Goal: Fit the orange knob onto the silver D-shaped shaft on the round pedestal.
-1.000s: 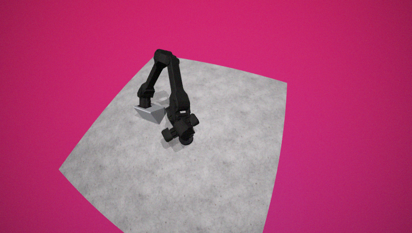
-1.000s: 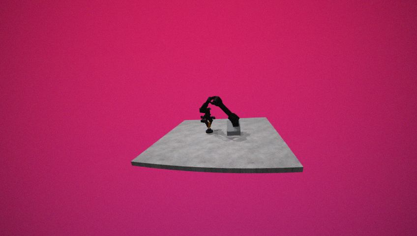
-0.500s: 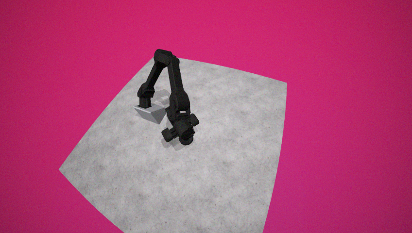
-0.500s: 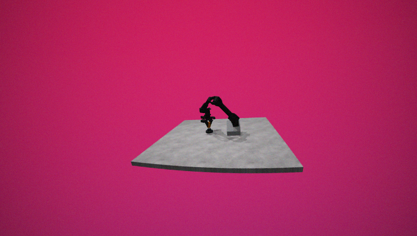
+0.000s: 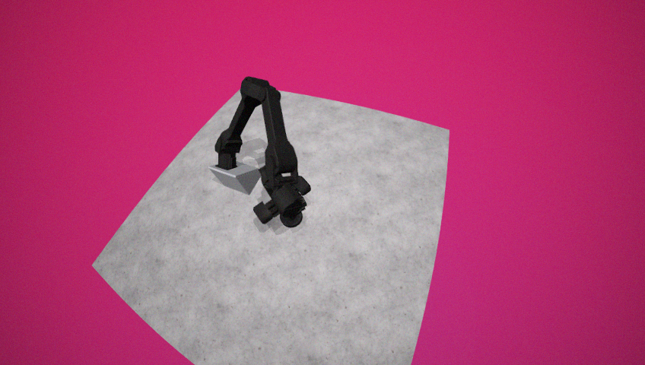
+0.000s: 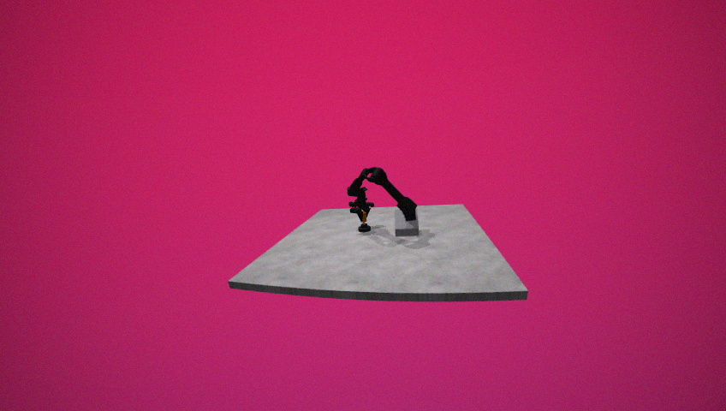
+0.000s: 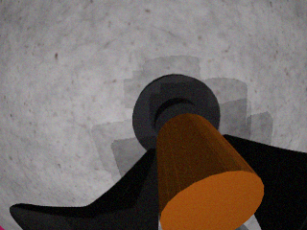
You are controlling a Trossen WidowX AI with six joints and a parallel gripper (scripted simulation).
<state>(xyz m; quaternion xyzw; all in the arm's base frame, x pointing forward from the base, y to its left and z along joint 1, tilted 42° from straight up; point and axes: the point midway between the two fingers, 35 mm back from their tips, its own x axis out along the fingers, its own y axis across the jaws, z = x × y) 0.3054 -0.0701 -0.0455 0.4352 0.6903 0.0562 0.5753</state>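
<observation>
The orange knob lies 3 cm above my gripper tip. The rest, counted from my gripper tip: round dark pedestal: 4 cm below.
</observation>
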